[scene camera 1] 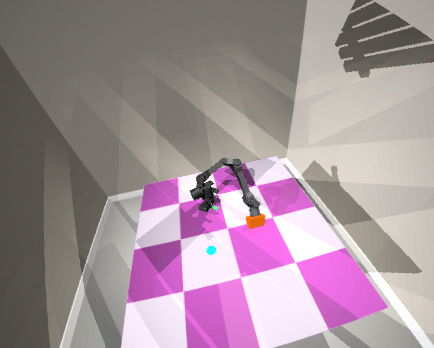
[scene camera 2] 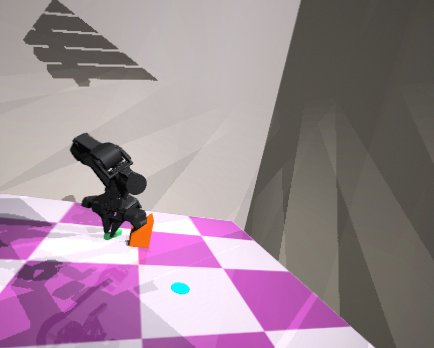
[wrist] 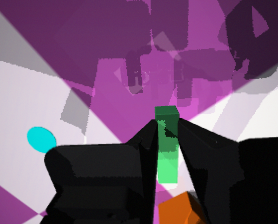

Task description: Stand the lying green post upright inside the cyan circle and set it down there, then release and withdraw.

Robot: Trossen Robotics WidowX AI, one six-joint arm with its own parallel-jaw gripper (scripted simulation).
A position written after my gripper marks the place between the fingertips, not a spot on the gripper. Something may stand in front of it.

My gripper [scene camera 2: 108, 236] carries a green post [wrist: 167, 117].
My gripper is seen too in the wrist view [wrist: 166, 124].
